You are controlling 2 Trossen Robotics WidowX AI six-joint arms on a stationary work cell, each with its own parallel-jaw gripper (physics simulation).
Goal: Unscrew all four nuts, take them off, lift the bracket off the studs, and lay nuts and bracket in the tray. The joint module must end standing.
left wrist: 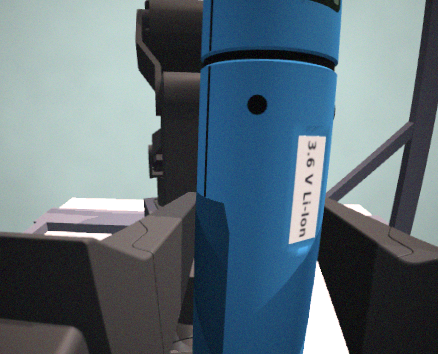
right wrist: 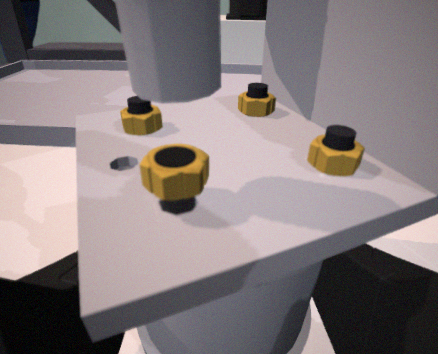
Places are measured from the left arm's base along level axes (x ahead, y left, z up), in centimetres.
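Pixels of known places: left gripper, fingertip midpoint: (left wrist: 254,205); left arm's base at its link origin: (right wrist: 248,18).
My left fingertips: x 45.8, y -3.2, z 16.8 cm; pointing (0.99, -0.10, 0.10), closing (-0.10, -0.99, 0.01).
For each thing: its top centre in the pictures, then the offset to it from my left fingertips. "spot": a spot on its surface instead.
- blue cordless driver at a spot on its surface: (left wrist: 260,150) spot: dy +0.6, dx -3.1, dz +2.7 cm
- bracket plate at a spot on its surface: (right wrist: 225,145) spot: dy +1.2, dx -4.6, dz -16.6 cm
- front yellow nut at its top centre: (right wrist: 174,155) dy +0.5, dx -2.3, dz -15.7 cm
- back-left nut at its top centre: (right wrist: 140,109) dy -1.1, dx -5.5, dz -16.1 cm
- back-right nut at its top centre: (right wrist: 257,94) dy +2.1, dx -7.0, dz -16.1 cm
- right nut at its top centre: (right wrist: 338,142) dy +3.7, dx -3.9, dz -16.1 cm
- grey joint module at its top centre: (right wrist: 228,112) dy +1.3, dx -4.7, dz -15.8 cm
- grey tray at its top centre: (right wrist: 137,84) dy -8.3, dx -27.5, dz -21.6 cm
- white block at its top centre: (right wrist: 248,18) dy +3.2, dx -45.8, dz -16.8 cm
A blue cordless driver (left wrist: 260,150) labelled "3.6 V Li-Ion" stands upright in the left wrist view; my left gripper (left wrist: 254,205) is shut on its body. In the right wrist view, its grey socket (right wrist: 175,55) is above the back of the bracket plate (right wrist: 225,145), clear of the front nut. The front yellow nut (right wrist: 175,175) sits raised at the top of its black stud, with a gap under it. The back-left nut (right wrist: 142,121), back-right nut (right wrist: 256,104) and right nut (right wrist: 336,157) sit low, studs poking through. My right gripper (right wrist: 221,229) is shut on the grey joint module (right wrist: 250,310) beneath the bracket.
The grey tray (right wrist: 40,135) lies behind and left of the bracket. The bracket's tall upright wall (right wrist: 375,75) rises at the right. A white block (right wrist: 245,42) stands behind. A dark arm (left wrist: 180,100) and frame post (left wrist: 420,100) stand behind the driver.
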